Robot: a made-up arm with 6 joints.
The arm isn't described. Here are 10 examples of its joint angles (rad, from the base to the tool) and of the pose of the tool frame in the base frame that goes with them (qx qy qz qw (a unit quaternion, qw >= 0); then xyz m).
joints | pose
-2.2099 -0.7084 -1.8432 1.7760 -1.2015 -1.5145 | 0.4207 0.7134 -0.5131 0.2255 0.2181 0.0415 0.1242
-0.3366 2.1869 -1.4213 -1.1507 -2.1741 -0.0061 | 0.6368 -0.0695 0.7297 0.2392 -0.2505 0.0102 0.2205
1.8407 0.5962 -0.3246 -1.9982 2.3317 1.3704 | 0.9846 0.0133 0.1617 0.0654 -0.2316 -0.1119 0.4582
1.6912 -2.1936 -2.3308 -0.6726 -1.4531 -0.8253 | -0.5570 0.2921 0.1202 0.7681 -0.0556 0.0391 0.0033
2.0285 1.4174 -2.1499 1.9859 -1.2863 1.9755 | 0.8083 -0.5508 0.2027 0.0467 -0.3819 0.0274 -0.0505
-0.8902 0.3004 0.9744 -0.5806 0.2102 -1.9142 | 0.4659 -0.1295 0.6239 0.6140 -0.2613 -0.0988 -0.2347
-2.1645 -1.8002 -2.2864 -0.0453 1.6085 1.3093 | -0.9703 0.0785 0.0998 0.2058 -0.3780 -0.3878 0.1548
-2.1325 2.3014 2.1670 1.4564 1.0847 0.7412 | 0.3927 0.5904 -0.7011 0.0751 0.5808 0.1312 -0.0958
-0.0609 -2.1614 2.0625 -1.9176 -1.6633 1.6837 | -0.4141 0.0063 -0.5858 0.6966 0.1378 0.0713 -0.0516
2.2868 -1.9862 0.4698 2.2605 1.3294 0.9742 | 0.5928 -0.7629 -0.0983 0.2387 -0.0330 0.3969 0.5316
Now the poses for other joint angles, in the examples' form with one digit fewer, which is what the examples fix.
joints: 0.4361 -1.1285 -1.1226 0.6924 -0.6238 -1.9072
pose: 0.588 -0.075 0.123 0.796 -0.281 0.045 0.103
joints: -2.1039 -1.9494 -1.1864 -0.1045 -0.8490 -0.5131
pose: -0.247 -0.699 -0.629 0.234 0.325 -0.139 0.231
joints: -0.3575 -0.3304 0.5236 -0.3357 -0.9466 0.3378
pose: -0.505 -0.081 0.581 0.633 -0.391 -0.058 -0.341
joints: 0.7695 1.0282 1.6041 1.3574 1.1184 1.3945
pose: 0.232 0.326 0.597 0.695 -0.608 -0.111 0.532
